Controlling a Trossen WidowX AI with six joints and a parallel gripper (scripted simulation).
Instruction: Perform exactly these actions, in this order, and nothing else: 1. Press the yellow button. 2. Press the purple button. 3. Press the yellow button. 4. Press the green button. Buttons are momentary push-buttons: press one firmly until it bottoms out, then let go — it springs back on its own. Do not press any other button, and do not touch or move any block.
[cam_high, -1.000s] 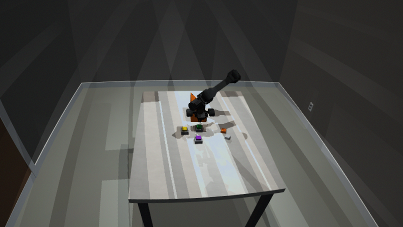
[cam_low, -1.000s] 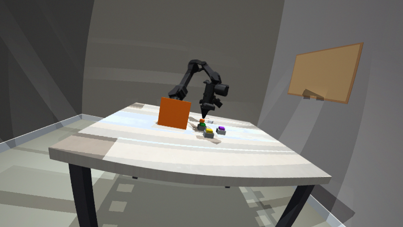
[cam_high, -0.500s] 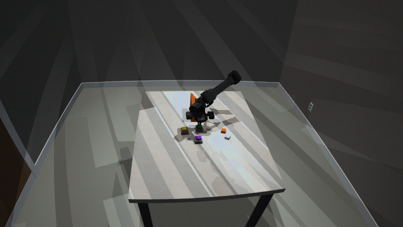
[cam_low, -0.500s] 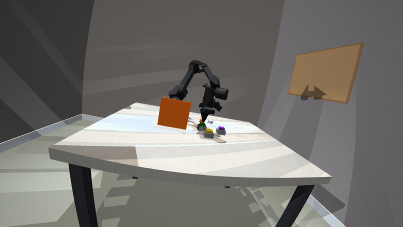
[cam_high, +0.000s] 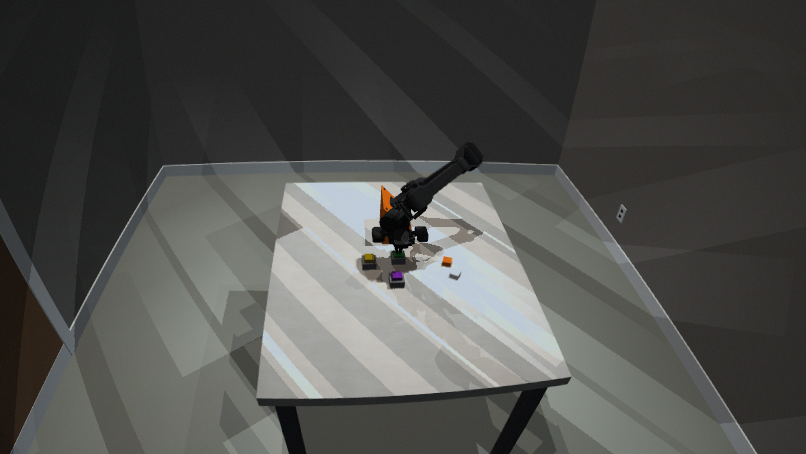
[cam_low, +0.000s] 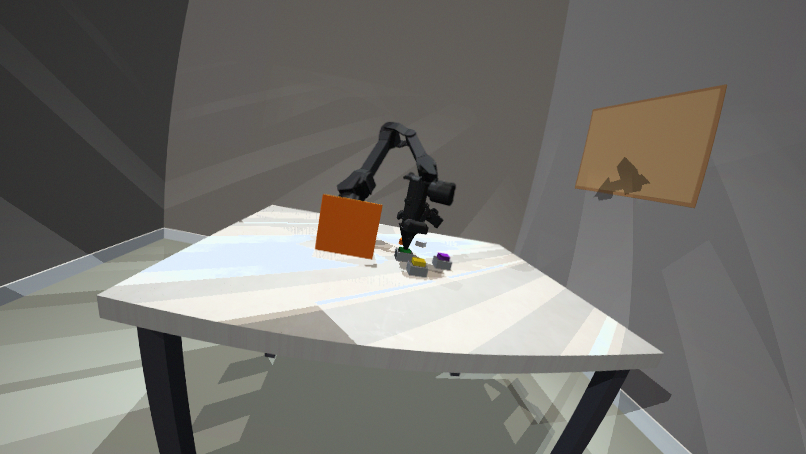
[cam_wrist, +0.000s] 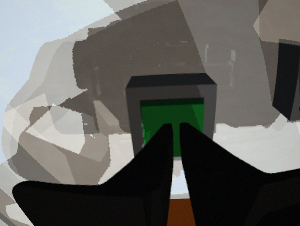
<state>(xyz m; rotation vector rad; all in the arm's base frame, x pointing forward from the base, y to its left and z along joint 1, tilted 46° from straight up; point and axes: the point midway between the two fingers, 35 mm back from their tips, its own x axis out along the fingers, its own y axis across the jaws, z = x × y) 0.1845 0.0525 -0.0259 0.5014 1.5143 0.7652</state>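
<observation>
Now: gripper tip 1 cm above the green button. The rest, counted from my gripper tip: orange block (18 cm to the left, 2 cm below); then yellow button (3 cm ahead, 10 cm to the right); then purple button (12 cm ahead).
</observation>
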